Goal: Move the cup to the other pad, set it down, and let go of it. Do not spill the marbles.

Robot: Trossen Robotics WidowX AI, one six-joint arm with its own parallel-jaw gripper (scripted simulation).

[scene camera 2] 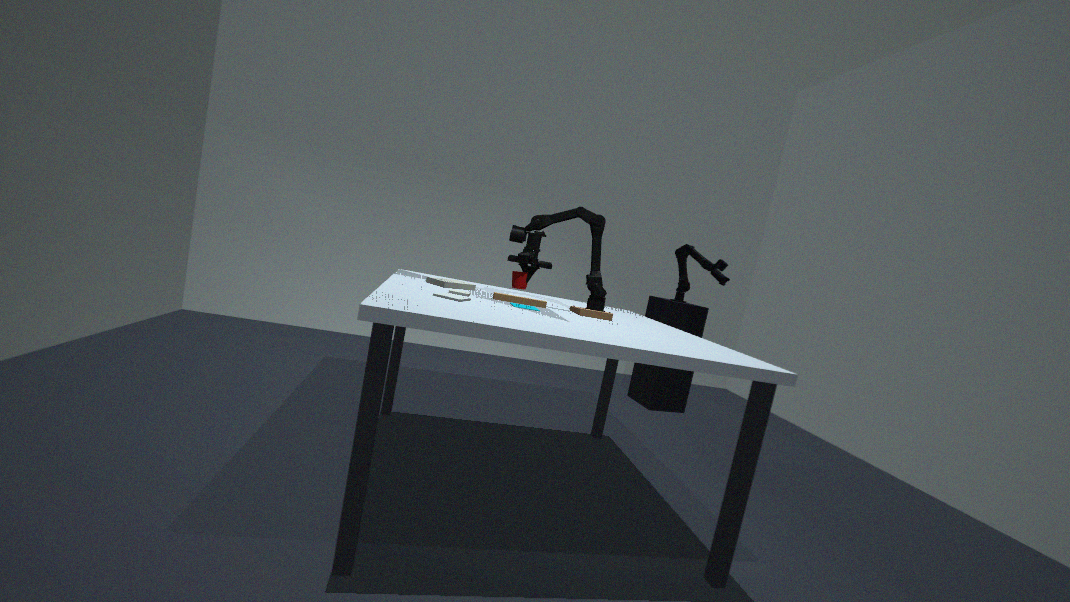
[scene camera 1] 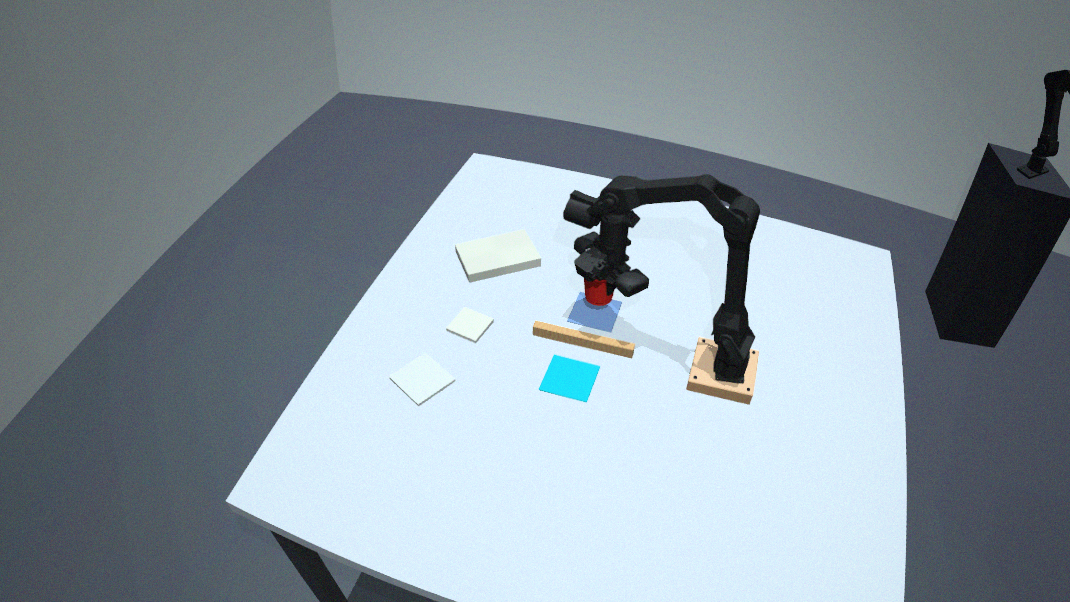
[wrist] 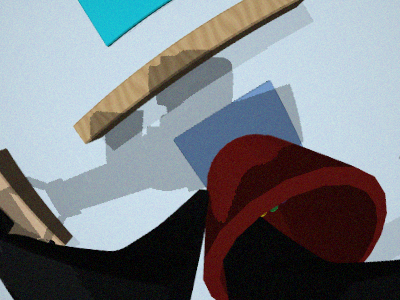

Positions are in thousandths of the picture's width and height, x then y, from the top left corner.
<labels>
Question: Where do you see a wooden bar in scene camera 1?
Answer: At 514,551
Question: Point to a bright cyan pad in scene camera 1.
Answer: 529,627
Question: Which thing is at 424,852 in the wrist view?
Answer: My gripper.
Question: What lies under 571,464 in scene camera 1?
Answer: My gripper.
</labels>
